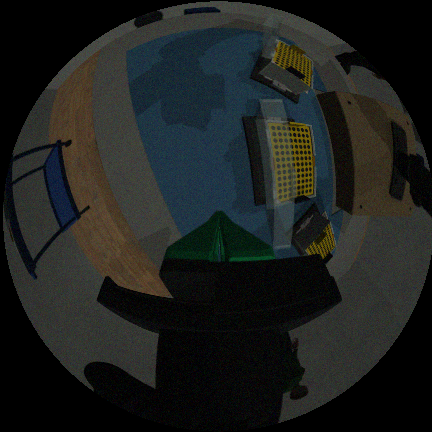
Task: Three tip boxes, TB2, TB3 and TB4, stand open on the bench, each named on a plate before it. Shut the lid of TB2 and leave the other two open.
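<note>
TB2, the middle box with a yellow tip rack, stands on the blue mat right of my gripper. Its clear lid is raised and tilted, seen as a long pale strip across the rack's left part; it is not shut. TB3 stands open at the upper right, with its clear lid up behind it. TB4 is at the lower right, its yellow tips showing; its lid cannot be made out. The name plates cannot be read. My gripper is shut and empty, its green fingertips together left of TB2's lid.
A brown box-like block with a dark arm mount stands right of the boxes. The blue mat lies under the boxes, with a grey strip and a wooden edge at the left. A blue-framed chair or rack stands beyond that edge.
</note>
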